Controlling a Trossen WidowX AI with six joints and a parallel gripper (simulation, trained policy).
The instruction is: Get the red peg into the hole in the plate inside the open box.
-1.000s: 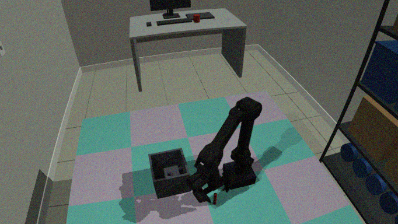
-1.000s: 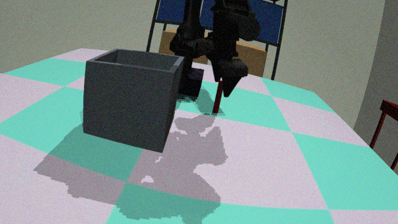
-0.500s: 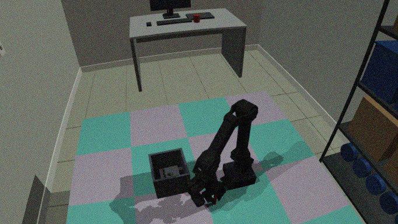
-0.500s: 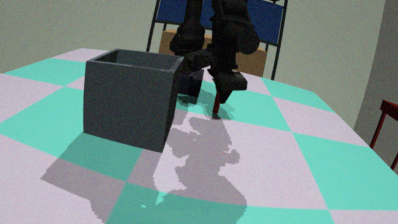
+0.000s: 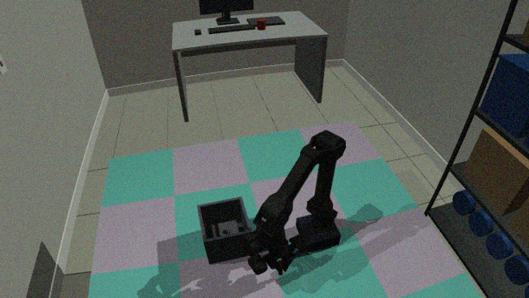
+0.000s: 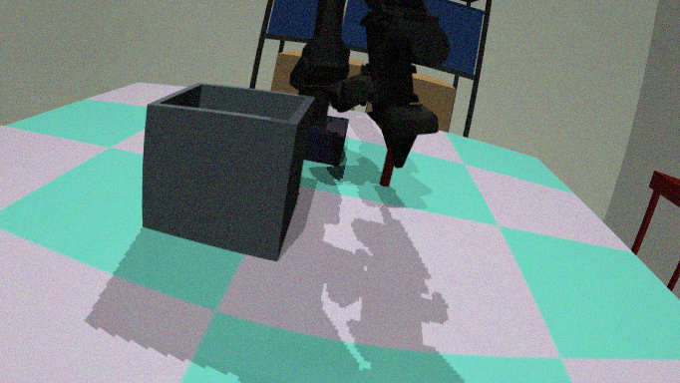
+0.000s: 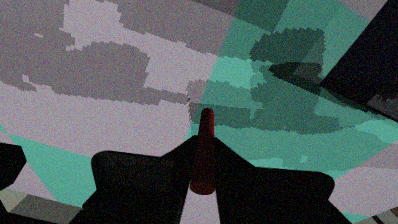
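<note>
The grey plate lies 18 cm ahead of my gripper tip, 17 cm to the right of it and 1 cm below it. From my gripper tip the other things lie so: red peg 1 cm to the right, 1 cm above.
</note>
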